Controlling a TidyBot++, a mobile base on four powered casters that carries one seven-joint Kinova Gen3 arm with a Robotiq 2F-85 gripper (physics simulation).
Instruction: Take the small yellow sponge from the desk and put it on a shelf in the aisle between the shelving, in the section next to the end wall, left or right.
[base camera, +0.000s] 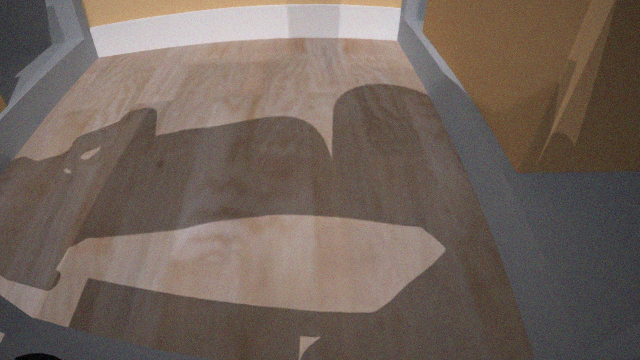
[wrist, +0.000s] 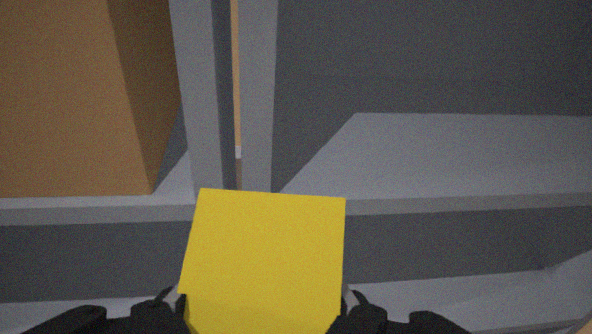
gripper: wrist 264, 299; not seen in the base camera view (out of frame)
yellow sponge: wrist 250, 255; not seen in the base camera view (out of frame)
